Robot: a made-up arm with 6 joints. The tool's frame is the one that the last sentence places.
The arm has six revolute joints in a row. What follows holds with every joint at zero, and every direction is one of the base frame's. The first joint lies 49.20 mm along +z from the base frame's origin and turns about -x. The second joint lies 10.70 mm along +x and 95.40 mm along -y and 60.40 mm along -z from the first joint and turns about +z. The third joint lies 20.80 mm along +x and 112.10 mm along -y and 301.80 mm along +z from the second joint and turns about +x. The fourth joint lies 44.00 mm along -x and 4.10 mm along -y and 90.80 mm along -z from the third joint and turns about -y. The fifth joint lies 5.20 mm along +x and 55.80 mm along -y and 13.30 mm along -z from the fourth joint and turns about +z. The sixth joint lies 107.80 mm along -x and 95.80 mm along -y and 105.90 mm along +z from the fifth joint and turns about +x. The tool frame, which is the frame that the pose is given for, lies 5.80 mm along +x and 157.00 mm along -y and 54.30 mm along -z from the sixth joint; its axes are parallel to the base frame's.
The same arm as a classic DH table. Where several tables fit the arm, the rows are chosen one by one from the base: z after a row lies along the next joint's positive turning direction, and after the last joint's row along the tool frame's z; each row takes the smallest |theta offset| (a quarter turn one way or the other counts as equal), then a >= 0, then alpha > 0; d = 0 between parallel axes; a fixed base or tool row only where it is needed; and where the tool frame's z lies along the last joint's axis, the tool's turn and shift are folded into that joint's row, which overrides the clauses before.
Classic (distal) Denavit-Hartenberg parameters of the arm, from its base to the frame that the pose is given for. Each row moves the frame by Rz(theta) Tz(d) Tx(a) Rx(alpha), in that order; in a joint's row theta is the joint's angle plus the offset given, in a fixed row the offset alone. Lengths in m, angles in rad.
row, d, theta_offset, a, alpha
base (fixed), 0.0492, -1.5708, 0, 1.5708
joint 1, -0.0107, 0, 0.0954, -1.5708
joint 2, 0.2414, 0, 0.1121, -1.5708
joint 3, -0.0232, 1.5708, 0.0908, 1.5708
joint 4, 0.0599, 1.5708, 0.0052, -1.5708
joint 5, 0.0926, -1.5708, 0.0958, -1.5708
joint 6, -0.102, 0, 0.157, 1.5708
tool (fixed), -0.0543, 1.5708, 0, 0

